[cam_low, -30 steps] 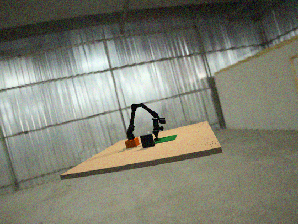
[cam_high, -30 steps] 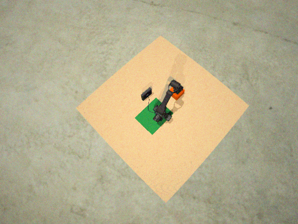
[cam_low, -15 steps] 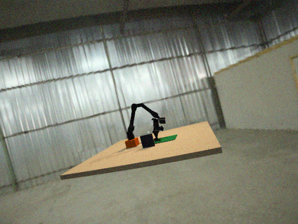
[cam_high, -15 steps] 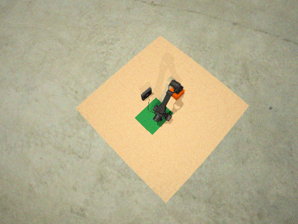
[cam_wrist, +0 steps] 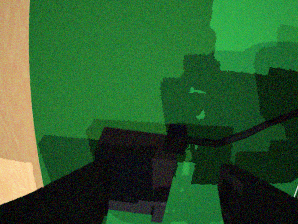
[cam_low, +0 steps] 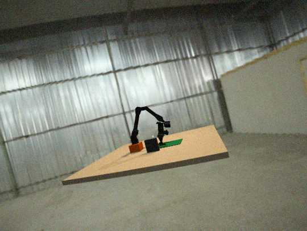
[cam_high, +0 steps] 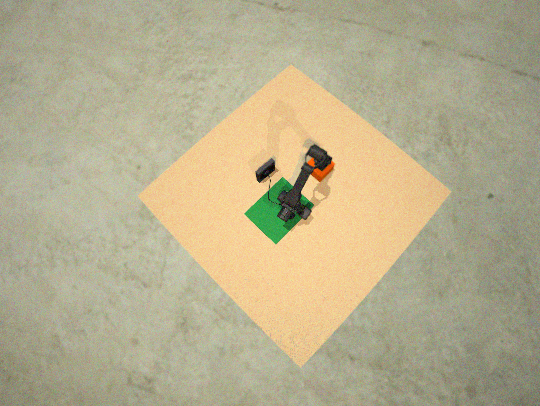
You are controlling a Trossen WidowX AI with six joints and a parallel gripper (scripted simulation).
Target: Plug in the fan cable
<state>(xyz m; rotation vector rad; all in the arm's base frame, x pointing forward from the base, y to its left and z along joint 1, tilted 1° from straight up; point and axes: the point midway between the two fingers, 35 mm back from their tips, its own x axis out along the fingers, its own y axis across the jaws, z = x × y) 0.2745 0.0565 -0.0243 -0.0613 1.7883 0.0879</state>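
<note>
The black plug is 1 cm to the left of my gripper tip, 1 cm below it and 1 cm behind it. The rest, counted from my gripper tip: white four-pin fan header: 9 cm to the right, 2 cm below, 2 cm behind; black fan: 25 cm to the right, 4 cm above, 3 cm behind; green board: 7 cm ahead, 6 cm to the right, 4 cm below.
</note>
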